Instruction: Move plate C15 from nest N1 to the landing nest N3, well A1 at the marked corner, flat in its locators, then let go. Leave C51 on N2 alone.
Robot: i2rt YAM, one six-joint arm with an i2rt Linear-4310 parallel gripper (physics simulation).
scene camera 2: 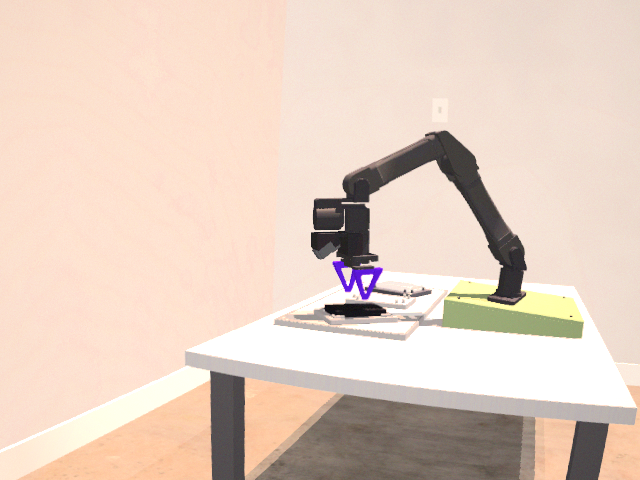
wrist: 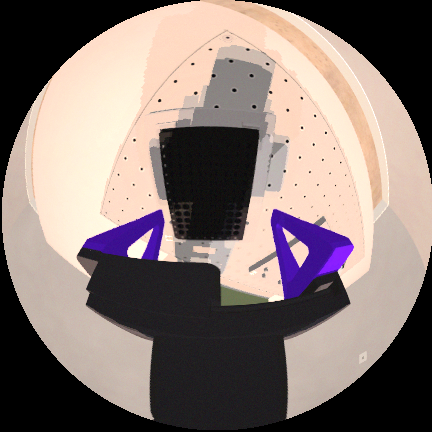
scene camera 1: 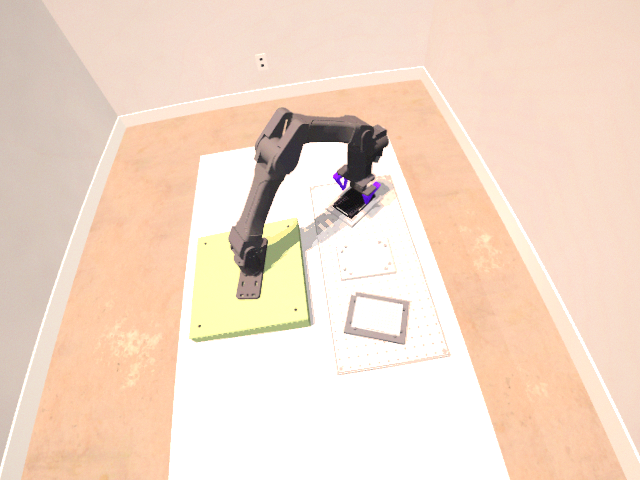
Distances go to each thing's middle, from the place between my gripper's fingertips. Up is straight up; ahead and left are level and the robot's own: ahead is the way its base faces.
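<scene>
Black well rack (scene camera 2: 356,309): my gripper 10 mm to the right of it, 30 mm above it. Grey-framed white tray (scene camera 1: 369,314), from my hand: 50 mm ahead, 400 mm to the right, 30 mm below. Going by their middles, of the things named here the black well rack is the nearest to my gripper.
</scene>
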